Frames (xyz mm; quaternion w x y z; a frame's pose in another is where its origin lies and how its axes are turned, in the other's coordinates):
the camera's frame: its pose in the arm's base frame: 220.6 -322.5 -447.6 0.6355 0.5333 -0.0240 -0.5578
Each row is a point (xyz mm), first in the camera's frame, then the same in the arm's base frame.
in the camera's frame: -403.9 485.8 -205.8
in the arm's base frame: 529.2 15.3 34.2
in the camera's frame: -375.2 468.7 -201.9
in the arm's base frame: 525.9 -5.0 7.6
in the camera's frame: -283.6 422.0 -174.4
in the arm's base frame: 511.3 -81.3 -65.2
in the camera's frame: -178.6 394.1 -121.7
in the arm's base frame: 498.8 -187.4 -121.4
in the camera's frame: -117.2 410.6 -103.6
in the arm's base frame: 521.9 -247.4 -136.7
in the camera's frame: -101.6 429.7 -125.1
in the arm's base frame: 554.2 -248.5 -141.3
